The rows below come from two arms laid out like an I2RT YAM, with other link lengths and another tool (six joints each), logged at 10 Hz.
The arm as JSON. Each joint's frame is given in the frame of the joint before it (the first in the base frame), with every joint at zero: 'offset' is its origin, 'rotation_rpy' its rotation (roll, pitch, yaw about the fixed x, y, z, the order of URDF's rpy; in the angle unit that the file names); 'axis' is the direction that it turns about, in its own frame. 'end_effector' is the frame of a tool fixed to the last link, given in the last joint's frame.
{
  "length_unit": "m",
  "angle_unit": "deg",
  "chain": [
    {
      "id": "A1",
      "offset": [
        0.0,
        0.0,
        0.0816
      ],
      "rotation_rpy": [
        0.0,
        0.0,
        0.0
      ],
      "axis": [
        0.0,
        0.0,
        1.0
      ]
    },
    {
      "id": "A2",
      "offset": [
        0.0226,
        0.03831,
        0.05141
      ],
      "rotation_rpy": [
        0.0,
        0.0,
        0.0
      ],
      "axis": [
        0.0,
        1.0,
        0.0
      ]
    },
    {
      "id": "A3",
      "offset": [
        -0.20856,
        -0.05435,
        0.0
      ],
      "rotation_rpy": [
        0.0,
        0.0,
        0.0
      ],
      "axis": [
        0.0,
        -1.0,
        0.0
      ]
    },
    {
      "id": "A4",
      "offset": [
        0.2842,
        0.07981,
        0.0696
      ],
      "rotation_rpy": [
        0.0,
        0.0,
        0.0
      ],
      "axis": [
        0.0,
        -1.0,
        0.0
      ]
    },
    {
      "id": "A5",
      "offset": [
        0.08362,
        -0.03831,
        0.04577
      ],
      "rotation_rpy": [
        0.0,
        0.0,
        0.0
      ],
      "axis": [
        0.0,
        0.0,
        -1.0
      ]
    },
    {
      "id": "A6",
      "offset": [
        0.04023,
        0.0,
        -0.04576
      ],
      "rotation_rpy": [
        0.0,
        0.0,
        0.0
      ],
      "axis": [
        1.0,
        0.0,
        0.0
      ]
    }
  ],
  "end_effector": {
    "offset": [
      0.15,
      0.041,
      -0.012
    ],
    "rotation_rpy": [
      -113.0,
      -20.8,
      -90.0
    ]
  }
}
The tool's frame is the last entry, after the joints.
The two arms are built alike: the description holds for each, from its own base.
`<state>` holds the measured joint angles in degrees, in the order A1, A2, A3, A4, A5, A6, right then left.
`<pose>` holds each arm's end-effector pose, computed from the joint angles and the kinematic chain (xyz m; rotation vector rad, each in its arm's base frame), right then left.
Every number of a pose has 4 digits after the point. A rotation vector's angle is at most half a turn.
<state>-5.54 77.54 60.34 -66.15 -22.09 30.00 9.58 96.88 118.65 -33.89 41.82 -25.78</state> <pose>0.3196 0.1051 0.0776 -1.9187 2.2373 0.7681 0.5264 0.0100 0.4304 1.8194 -1.6054 1.6181</pose>
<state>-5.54 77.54 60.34 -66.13 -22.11 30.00 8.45 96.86 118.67 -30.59 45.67 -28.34</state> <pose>0.3197 0.1051 0.0777 -1.9186 2.2368 0.7679 0.5240 -0.0125 0.4442 1.6953 -1.6271 1.6420</pose>
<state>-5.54 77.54 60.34 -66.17 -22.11 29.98 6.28 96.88 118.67 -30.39 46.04 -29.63</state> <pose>0.3196 0.1052 0.0777 -1.9190 2.2369 0.7686 0.5223 -0.0339 0.4444 1.6473 -1.6267 1.6204</pose>
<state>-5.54 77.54 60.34 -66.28 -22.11 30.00 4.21 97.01 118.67 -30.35 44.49 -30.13</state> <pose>0.3191 0.1052 0.0776 -1.9186 2.2381 0.7711 0.5240 -0.0485 0.4427 1.6411 -1.6250 1.6097</pose>
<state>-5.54 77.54 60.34 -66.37 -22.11 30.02 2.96 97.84 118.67 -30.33 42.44 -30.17</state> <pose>0.3187 0.1052 0.0775 -1.9182 2.2392 0.7732 0.5308 -0.0539 0.4349 1.6658 -1.6144 1.5978</pose>
